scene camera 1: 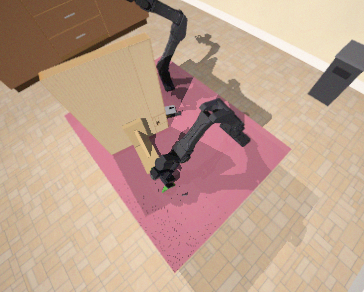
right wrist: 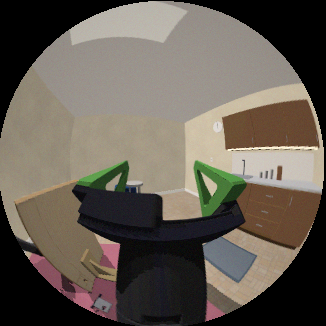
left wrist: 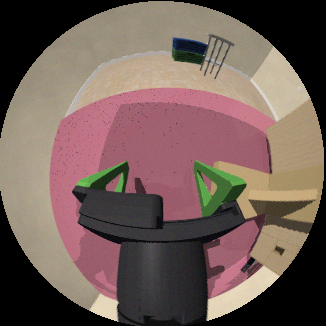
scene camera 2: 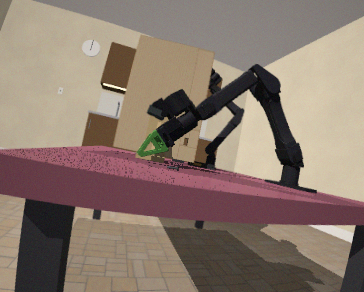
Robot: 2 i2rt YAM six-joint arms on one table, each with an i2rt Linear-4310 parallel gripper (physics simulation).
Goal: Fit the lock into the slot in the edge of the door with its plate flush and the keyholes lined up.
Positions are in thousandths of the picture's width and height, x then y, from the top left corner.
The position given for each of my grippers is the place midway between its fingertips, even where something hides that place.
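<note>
My left gripper (scene camera 2: 380, 529) (left wrist: 492, 505) is open, and it holds nothing. It is the same with my right gripper (right wrist: 492, 502): open, holding nothing. A tan wooden door (scene camera 2: 441, 231) (left wrist: 885, 452) is visible to me, and I can see a wooden stand (scene camera 1: 372, 447) (left wrist: 863, 597) as well.
</note>
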